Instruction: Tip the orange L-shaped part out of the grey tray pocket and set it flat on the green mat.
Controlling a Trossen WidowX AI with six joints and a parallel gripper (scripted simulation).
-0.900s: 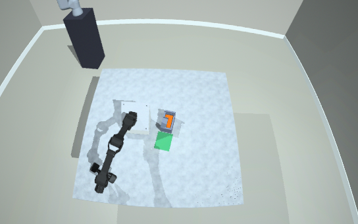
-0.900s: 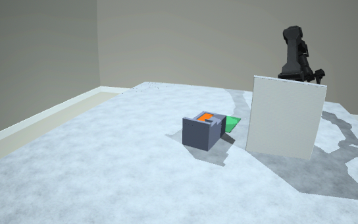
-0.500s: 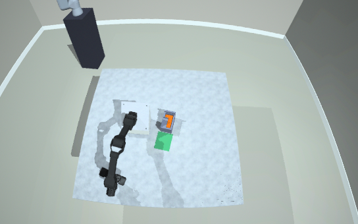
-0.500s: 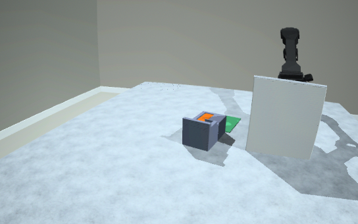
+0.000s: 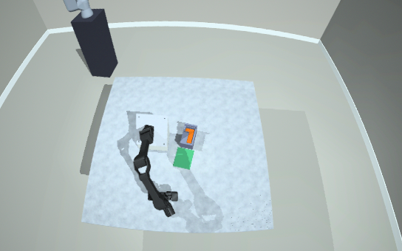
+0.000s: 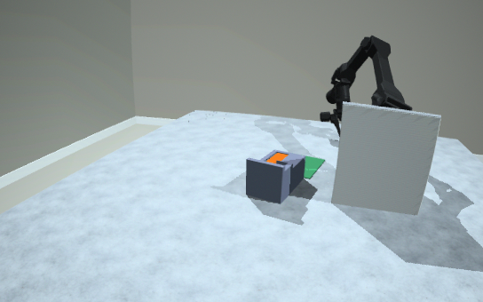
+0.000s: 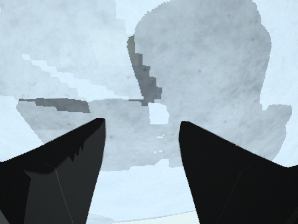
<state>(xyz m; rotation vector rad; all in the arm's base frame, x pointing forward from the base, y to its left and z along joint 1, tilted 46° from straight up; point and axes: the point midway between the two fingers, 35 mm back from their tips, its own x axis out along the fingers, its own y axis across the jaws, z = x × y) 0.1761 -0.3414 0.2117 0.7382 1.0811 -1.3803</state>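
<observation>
Right now the orange L-shaped part is 45 cm to the left of my gripper tip, 11 cm ahead of it and 4 cm above it. From my gripper tip the other things lie so: green mat (28 cm to the left, 10 cm ahead, 3 cm below).
</observation>
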